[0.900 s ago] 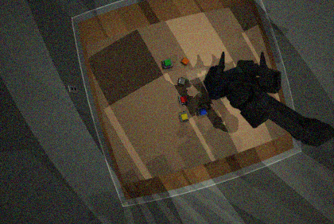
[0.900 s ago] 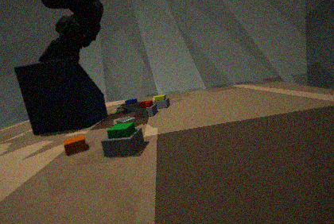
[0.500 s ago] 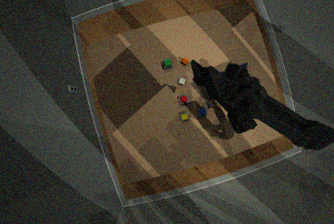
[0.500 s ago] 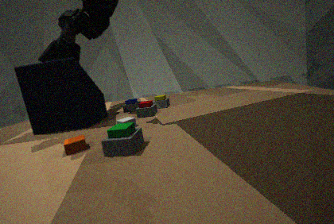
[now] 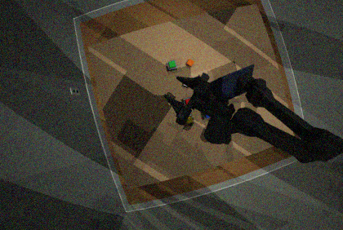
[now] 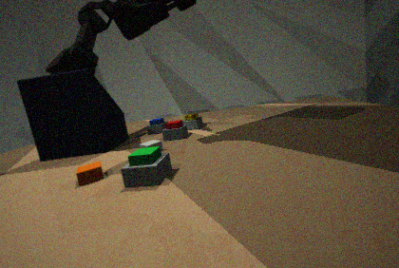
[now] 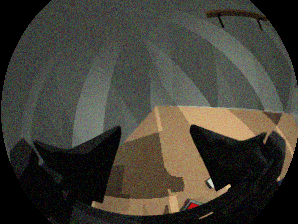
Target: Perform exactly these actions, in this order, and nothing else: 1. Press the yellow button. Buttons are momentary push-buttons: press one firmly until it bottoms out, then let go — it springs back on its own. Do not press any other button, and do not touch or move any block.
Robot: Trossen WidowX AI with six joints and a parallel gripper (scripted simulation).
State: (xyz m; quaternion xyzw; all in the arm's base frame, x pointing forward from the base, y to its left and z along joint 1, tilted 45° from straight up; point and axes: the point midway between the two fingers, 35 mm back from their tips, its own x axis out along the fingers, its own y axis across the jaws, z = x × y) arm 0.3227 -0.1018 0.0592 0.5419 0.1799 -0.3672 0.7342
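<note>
Right now my gripper tip is 240 mm above the yellow button, 170 mm to the right of it and 50 mm past it. Round my gripper tip: red button: 240 mm below, 80 mm to the left, 70 mm behind; then white block: 270 mm below, 100 mm behind, 20 mm to the right; then green button: 240 mm below, 140 mm to the right, 50 mm behind.
</note>
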